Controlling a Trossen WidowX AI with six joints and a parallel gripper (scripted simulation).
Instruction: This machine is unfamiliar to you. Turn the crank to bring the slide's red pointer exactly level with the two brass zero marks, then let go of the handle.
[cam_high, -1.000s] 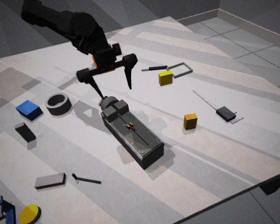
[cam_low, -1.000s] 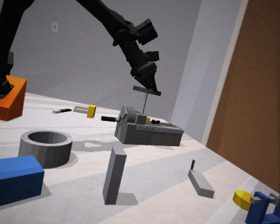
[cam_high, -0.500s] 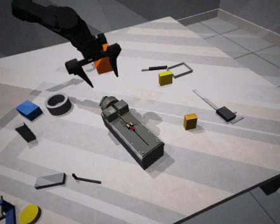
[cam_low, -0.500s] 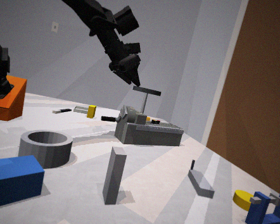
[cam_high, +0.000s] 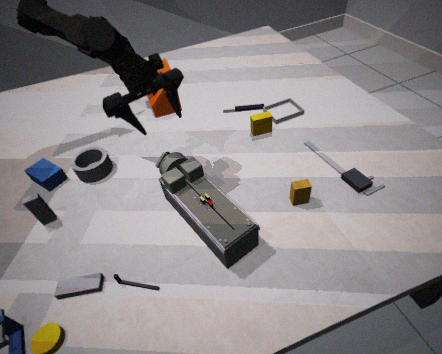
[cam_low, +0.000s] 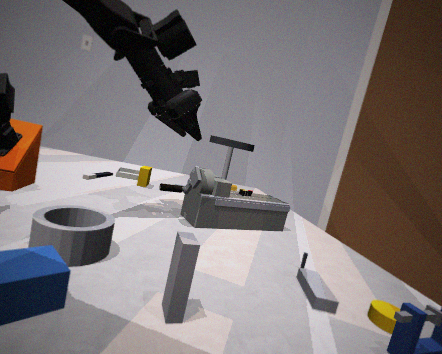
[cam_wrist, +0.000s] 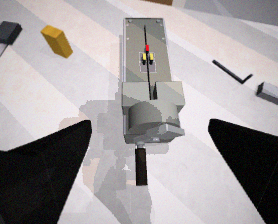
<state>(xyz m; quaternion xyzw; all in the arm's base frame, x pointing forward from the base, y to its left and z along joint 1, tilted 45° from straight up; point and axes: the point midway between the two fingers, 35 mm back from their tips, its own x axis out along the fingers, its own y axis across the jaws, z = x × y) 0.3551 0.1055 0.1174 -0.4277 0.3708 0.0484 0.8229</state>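
The dark crank handle is 120 mm below my gripper tip, 20 mm behind it and 10 mm to the right of it. The rest, counted from my gripper tip: black hex key (260 mm ahead, 180 mm below, 140 mm to the right); then blue block (360 mm to the right, 170 mm below, 130 mm behind); then red pointer (170 mm ahead, 100 mm below, 60 mm to the left).
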